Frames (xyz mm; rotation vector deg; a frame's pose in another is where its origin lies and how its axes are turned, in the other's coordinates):
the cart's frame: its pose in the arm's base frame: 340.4 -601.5 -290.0 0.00 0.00 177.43
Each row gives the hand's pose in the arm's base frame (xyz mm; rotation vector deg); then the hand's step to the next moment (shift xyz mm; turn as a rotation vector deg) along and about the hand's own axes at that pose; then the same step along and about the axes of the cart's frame.
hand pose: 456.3 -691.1 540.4 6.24 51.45 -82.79
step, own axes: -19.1 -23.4 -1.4 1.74 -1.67 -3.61
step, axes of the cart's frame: 19.2 -11.0 20.6 3.37 -0.21 -2.73
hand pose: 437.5 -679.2 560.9 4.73 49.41 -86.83
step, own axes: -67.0 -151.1 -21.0 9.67 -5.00 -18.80
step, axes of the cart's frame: 133.2 -44.1 89.9 14.37 -1.13 -16.25
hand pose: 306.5 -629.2 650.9 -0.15 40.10 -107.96
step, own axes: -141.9 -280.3 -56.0 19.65 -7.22 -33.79
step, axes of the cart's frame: 204.6 -208.3 128.9 25.20 0.31 -30.74
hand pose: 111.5 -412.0 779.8 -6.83 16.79 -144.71
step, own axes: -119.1 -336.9 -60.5 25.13 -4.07 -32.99
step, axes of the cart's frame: 110.9 -344.6 18.0 27.60 6.20 -30.59
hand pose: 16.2 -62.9 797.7 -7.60 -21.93 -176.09
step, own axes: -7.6 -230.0 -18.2 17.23 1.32 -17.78
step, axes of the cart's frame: 15.6 -218.1 -74.1 18.20 7.01 -15.30
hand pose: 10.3 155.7 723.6 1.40 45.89 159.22
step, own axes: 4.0 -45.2 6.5 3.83 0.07 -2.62
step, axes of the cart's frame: -5.3 -41.6 -18.5 3.92 0.67 -2.39
